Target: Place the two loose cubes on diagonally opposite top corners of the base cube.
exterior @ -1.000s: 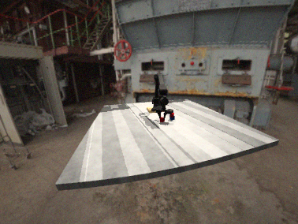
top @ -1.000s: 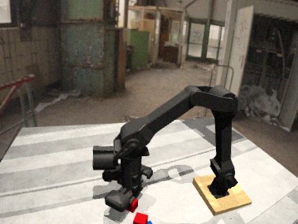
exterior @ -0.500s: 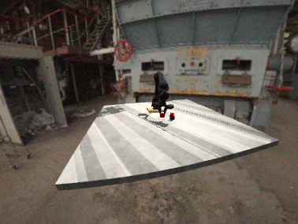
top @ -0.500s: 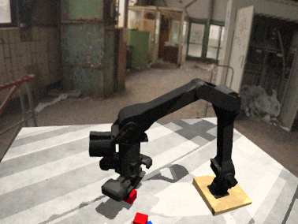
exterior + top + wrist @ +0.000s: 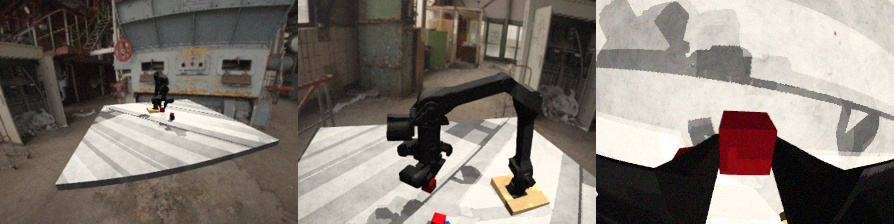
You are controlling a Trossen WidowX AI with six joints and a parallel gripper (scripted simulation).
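My gripper tip is now 3 cm past the blue cube, 11 cm to the right of it and 10 cm above it.
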